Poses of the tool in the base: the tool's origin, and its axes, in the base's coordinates. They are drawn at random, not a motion.
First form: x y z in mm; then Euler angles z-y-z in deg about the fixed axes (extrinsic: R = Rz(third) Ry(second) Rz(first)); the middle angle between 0 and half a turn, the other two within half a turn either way.
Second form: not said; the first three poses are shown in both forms.
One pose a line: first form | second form
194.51 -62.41 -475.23 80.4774 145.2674 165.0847 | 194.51 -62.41 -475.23 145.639 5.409 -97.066
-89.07 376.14 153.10 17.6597 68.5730 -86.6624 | -89.07 376.14 153.10 37.705 62.501 -45.591
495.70 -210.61 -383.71 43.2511 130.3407 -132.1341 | 495.70 -210.61 -383.71 141.104 33.722 -7.602
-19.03 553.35 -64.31 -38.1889 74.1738 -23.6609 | -19.03 553.35 -64.31 -65.369 49.129 -94.539
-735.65 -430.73 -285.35 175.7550 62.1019 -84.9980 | -735.65 -430.73 -285.35 7.959 -61.806 85.988
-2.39 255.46 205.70 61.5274 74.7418 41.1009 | -2.39 255.46 205.70 72.760 27.383 122.978
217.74 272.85 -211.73 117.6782 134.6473 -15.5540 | 217.74 272.85 -211.73 138.122 -19.297 54.212
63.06 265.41 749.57 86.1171 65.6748 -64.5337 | 63.06 265.41 749.57 65.625 3.538 23.865
